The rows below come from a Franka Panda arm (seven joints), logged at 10 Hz.
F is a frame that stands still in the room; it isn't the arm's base.
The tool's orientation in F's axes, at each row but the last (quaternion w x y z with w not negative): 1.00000, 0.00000, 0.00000, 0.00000; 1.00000, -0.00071, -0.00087, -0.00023; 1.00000, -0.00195, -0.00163, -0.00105; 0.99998, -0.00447, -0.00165, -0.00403; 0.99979, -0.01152, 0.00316, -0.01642; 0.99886, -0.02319, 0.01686, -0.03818; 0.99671, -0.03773, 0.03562, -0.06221
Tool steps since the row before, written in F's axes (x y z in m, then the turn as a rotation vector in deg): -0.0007, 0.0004, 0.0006, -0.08, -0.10, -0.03; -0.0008, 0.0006, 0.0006, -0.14, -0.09, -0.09; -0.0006, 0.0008, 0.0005, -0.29, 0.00, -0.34; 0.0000, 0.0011, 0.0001, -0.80, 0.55, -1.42; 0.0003, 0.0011, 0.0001, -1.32, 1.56, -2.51; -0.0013, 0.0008, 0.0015, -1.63, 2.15, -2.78; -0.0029, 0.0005, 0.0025, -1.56, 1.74, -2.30
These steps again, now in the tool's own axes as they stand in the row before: -0.0007, 0.0004, 0.0006, -0.08, -0.10, -0.03; -0.0008, 0.0006, 0.0006, -0.14, -0.09, -0.09; -0.0006, 0.0008, 0.0005, -0.29, 0.00, -0.34; 0.0000, 0.0011, 0.0001, -0.81, 0.56, -1.41; 0.0003, 0.0011, 0.0001, -1.36, 1.57, -2.48; -0.0014, 0.0006, 0.0015, -1.70, 2.15, -2.74; -0.0031, -0.0001, 0.0023, -1.61, 1.72, -2.28
